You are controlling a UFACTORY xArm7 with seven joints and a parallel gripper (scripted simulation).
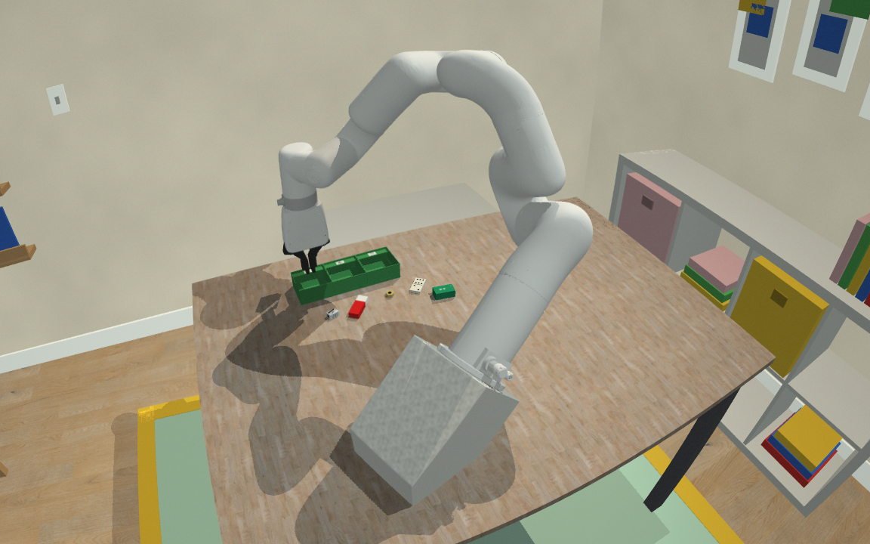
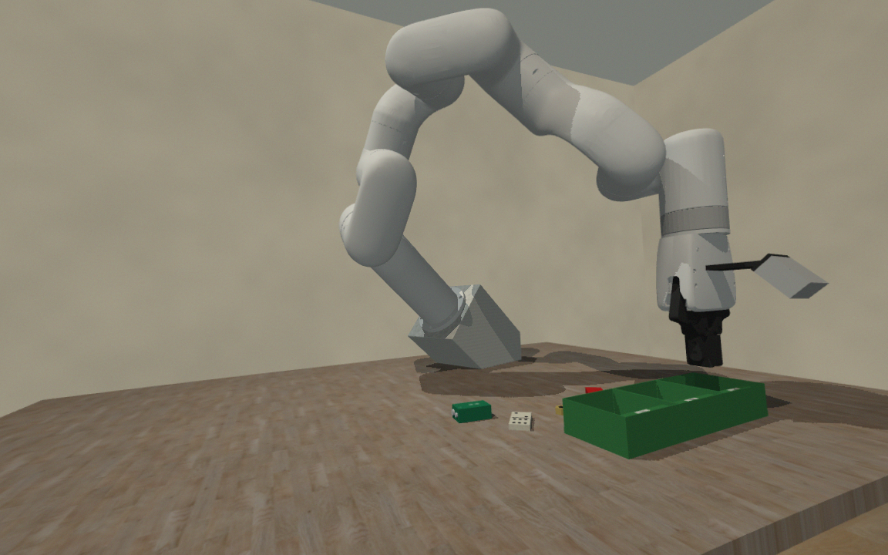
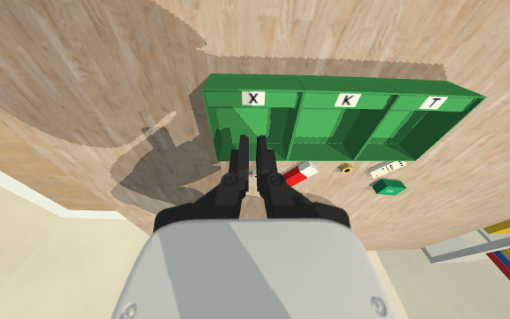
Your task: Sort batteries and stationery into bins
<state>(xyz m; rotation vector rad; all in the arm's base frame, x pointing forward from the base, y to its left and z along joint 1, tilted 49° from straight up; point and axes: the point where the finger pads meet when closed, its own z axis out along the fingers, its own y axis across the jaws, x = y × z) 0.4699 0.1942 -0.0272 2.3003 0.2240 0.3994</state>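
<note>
Right now my hand is 29 cm to the left of the green 9 V battery, 14 cm past it and 7 cm above it. The rest, counted from my hand: pencil sharpener (11 cm behind, 7 cm below, 2 cm to the right); then green bin tray (8 cm to the right, 6 cm below, 1 cm ahead); then red-and-white eraser (10 cm behind, 9 cm to the right, 7 cm below).
</note>
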